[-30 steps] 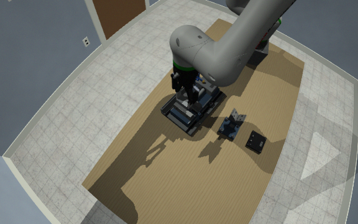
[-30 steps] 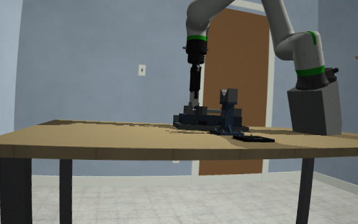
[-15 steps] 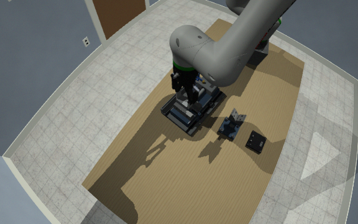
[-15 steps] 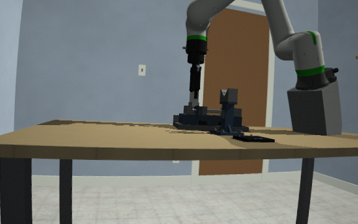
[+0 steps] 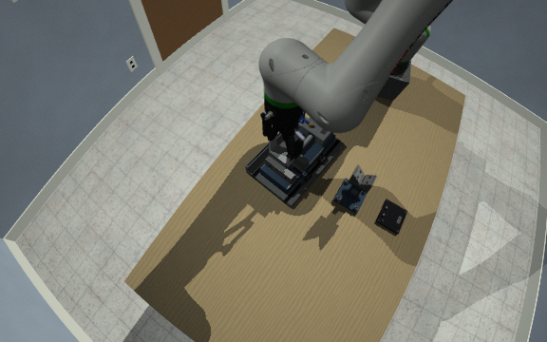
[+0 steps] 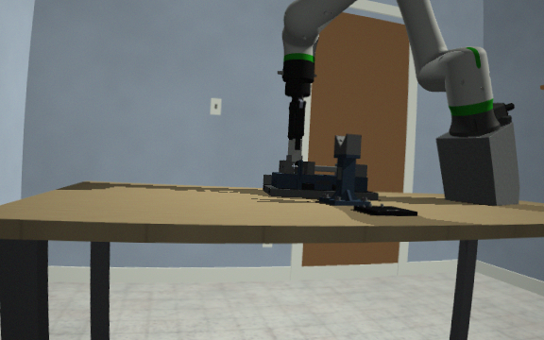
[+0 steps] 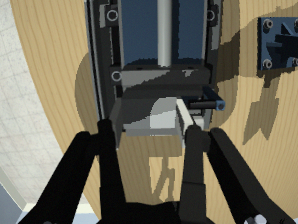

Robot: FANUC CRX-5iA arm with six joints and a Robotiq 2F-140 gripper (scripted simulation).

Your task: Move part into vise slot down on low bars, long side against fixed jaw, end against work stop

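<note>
Right now my hand is 3 cm above the part. Round my hand: moving jaw: 3 cm behind, 2 cm to the left, 5 cm below; air cylinder rod: 8 cm behind, 3 cm to the left, 5 cm below; work stop rod: 1 cm ahead, 7 cm to the left, 3 cm below.
</note>
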